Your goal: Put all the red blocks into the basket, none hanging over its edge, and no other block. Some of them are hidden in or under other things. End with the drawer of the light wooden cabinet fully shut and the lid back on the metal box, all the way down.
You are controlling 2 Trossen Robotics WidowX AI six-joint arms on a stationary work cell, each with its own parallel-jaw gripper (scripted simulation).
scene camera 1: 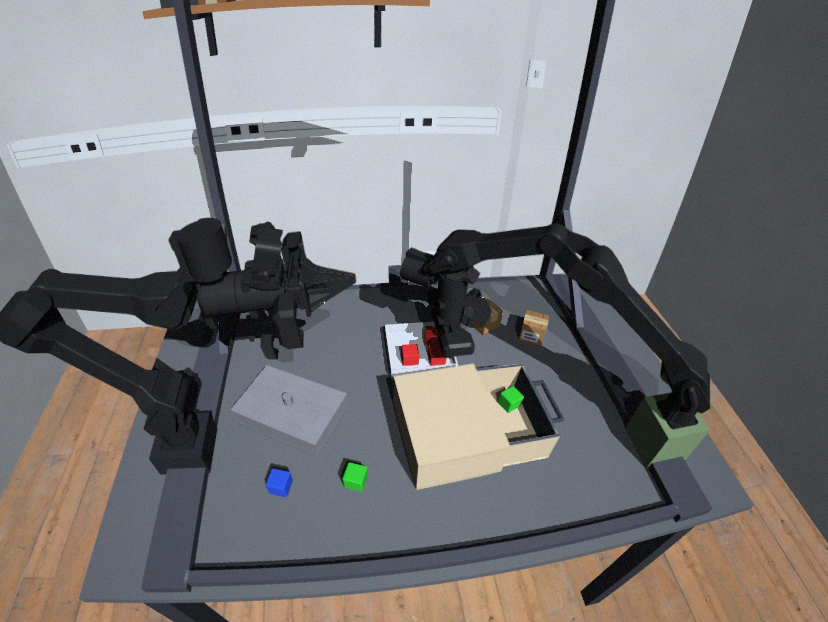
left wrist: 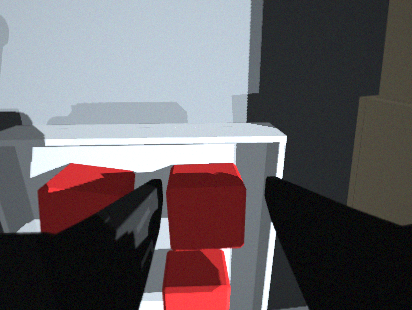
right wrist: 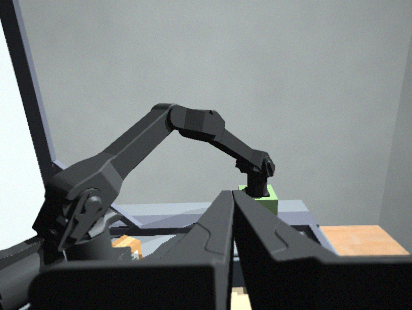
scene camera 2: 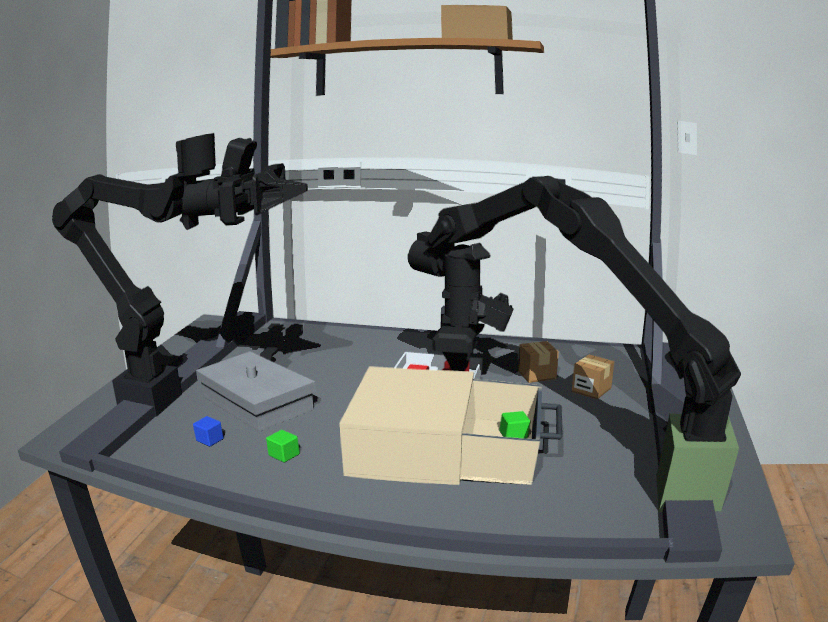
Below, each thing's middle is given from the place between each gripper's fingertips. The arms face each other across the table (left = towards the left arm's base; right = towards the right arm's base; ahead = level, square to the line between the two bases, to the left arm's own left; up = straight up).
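Labels:
Counting from my left hand, the light wooden cabinet (scene camera 2: 406, 425) is 19 cm ahead of it, 3 cm to the left of it and 4 cm below it, while the drawer (scene camera 2: 495, 458) is 11 cm to the left of it, 17 cm ahead of it and 4 cm below it. The grey lid (scene camera 1: 304, 415) sits 3 cm lower than my left hand, 16 cm ahead of it and 32 cm to the right of it. Then there is the white basket (scene camera 1: 396, 335), 3 cm behind my left hand, 6 cm to the right of it and 7 cm below it. Going by their middles, of the things named here the white basket is the nearest to my left hand.
From my right hand, I find the light wooden cabinet 230 mm to the left of it, 20 mm behind it and 340 mm below it. The drawer is 310 mm to the left of my right hand, 350 mm below it and 30 mm behind it; by its middle, the drawer is nearer to my left hand than to my right hand. The white basket is 240 mm behind my right hand, 150 mm to the left of it and 370 mm below it, and the grey lid is 120 mm to the right of that same right hand, 50 mm behind it and 330 mm lower than it.

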